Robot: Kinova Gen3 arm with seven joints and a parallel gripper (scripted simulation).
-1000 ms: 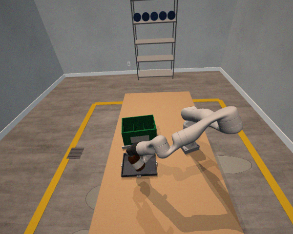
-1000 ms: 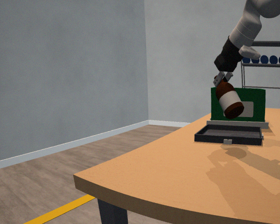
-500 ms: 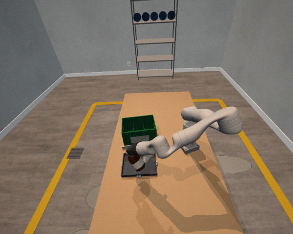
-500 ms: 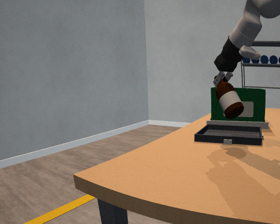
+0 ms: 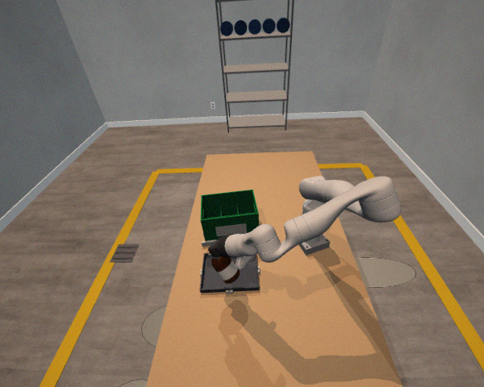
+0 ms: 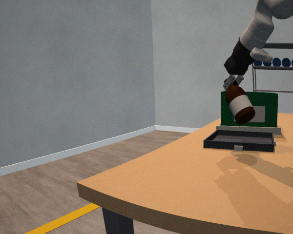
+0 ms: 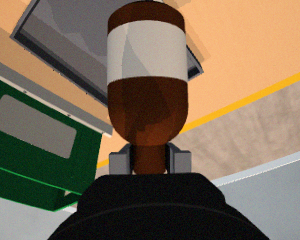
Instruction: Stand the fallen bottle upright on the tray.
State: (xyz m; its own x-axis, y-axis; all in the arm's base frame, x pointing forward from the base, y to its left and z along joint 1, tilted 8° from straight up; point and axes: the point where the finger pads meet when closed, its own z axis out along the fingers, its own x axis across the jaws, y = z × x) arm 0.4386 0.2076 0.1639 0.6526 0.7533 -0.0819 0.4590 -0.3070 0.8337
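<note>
Right now my hand is 4 cm above the brown bottle, 2 cm to the right of it and 2 cm past it. Also, from my hand: green crate 31 cm to the right, 12 cm below, 5 cm behind; dark tray 19 cm below, 4 cm to the right, 4 cm behind.
</note>
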